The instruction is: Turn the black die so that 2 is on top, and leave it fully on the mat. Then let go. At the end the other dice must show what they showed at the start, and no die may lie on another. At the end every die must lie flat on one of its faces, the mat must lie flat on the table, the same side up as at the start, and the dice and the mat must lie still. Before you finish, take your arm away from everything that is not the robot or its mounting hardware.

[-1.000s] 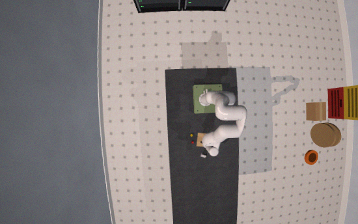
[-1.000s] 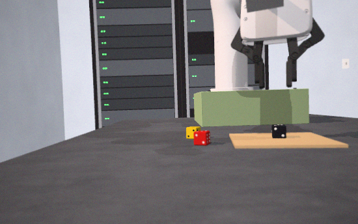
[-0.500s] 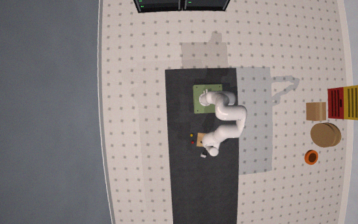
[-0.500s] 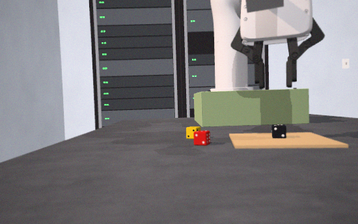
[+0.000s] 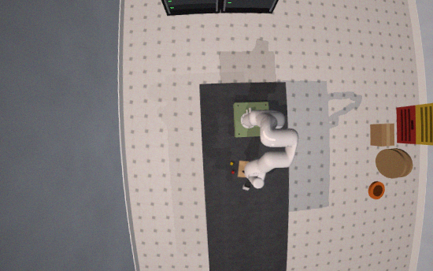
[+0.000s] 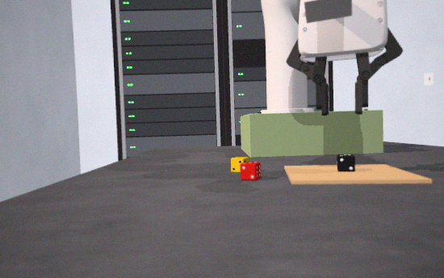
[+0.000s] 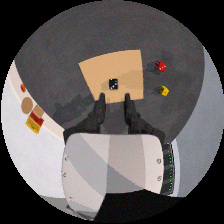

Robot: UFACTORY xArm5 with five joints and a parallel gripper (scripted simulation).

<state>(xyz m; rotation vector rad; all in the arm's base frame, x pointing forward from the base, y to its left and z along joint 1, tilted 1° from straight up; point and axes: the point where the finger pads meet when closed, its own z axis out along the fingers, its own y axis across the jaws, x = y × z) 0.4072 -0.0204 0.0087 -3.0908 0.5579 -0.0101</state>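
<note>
Right now my hand is 80 mm above the black die. Also, from my hand: tan mat: 90 mm below; then red die: 10 mm ahead, 120 mm to the right, 90 mm below; then yellow die: 60 mm behind, 120 mm to the right, 90 mm below.
</note>
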